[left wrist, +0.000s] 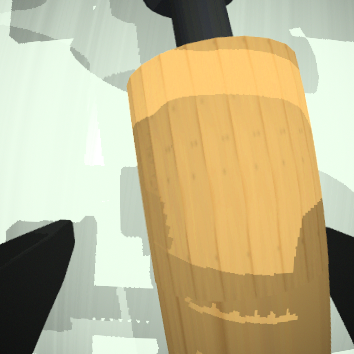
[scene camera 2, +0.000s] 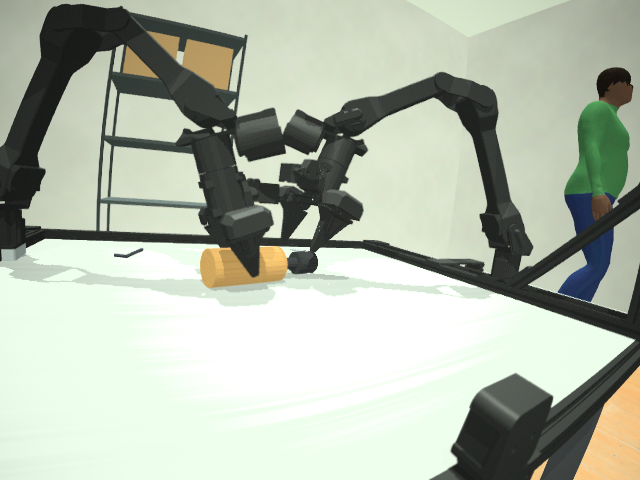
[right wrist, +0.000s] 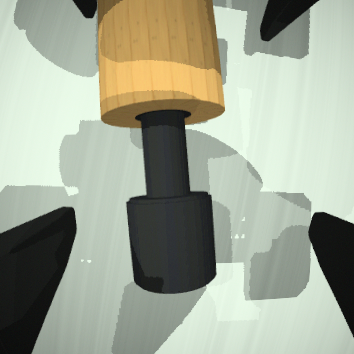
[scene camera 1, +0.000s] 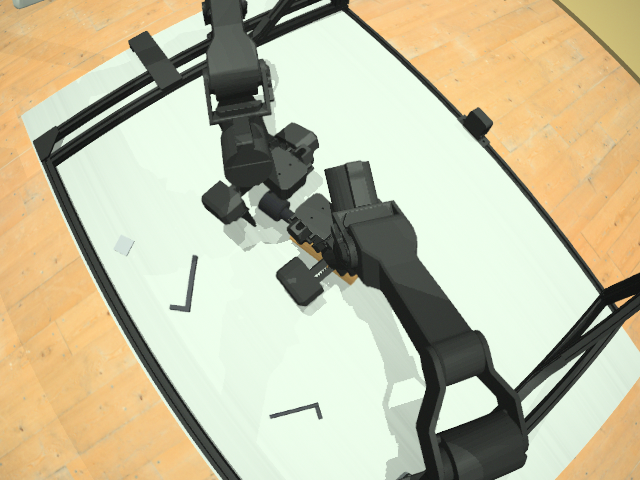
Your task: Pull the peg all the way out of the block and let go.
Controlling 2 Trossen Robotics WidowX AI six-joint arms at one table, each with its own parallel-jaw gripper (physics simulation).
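Pixels of known places: left gripper, fingertip midpoint: (left wrist: 197, 237) (scene camera 2: 244, 269) (right wrist: 178, 20) (scene camera 1: 321, 252); right gripper, fingertip midpoint: (scene camera 2: 296, 246) (right wrist: 196, 222) (scene camera 1: 275, 206); left arm's base at its link origin: (scene camera 2: 0, 245); right arm's base at its link origin: (scene camera 2: 503, 279).
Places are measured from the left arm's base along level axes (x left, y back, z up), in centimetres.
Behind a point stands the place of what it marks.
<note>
The block, an orange wooden cylinder (scene camera 1: 309, 248) {z 2.1, x -15.4, y -40.3 cm} (scene camera 2: 222, 268) {z 1.5, x -21.9, y -34.0 cm} (left wrist: 225, 175) {z 3.6, x -17.1, y -41.1 cm} (right wrist: 160, 50) {z 3.7, x -17.5, y -42.5 cm}, lies on its side on the table. The black peg (scene camera 1: 272, 205) {z 2.6, x -15.5, y -49.4 cm} (scene camera 2: 303, 262) {z 1.3, x -18.4, y -48.7 cm} (left wrist: 202, 22) {z 1.8, x -16.8, y -45.9 cm} (right wrist: 170, 240) {z 2.7, x -16.3, y -49.6 cm} sticks out of one end, its shaft partly in the hole and its thick head outside. My left gripper (scene camera 2: 253, 268) {z 0.0, x -17.0, y -39.0 cm} (left wrist: 197, 237) {z 0.0, x -17.0, y -39.0 cm} is open, its fingers on either side of the block, gripping nothing; in scene camera 2 its far finger is hidden. My right gripper (scene camera 2: 299, 243) {z 3.5, x -15.5, y -48.6 cm} (right wrist: 196, 222) {z 3.5, x -15.5, y -48.6 cm} is open and empty, a little above the peg's head, fingertips wide to both sides.
The two grippers are close together over the block. Two dark L-shaped marks (scene camera 1: 191, 284) {z -1.1, x 2.3, y -48.7 cm} (scene camera 1: 297, 410) {z -1.3, x 2.5, y -22.6 cm} and a small pale square (scene camera 1: 124, 245) {z -1.6, x 7.8, y -62.2 cm} are on the table (scene camera 1: 155, 206) {z -1.9, x -0.8, y -64.6 cm}. A black frame (scene camera 1: 124, 315) {z 0.1, x 14.6, y -51.5 cm} runs round it, with a black box (scene camera 1: 478, 122) {z 2.7, x -56.8, y -38.4 cm} (scene camera 2: 506, 408) {z 3.5, x -58.4, y -36.7 cm} on one side.
</note>
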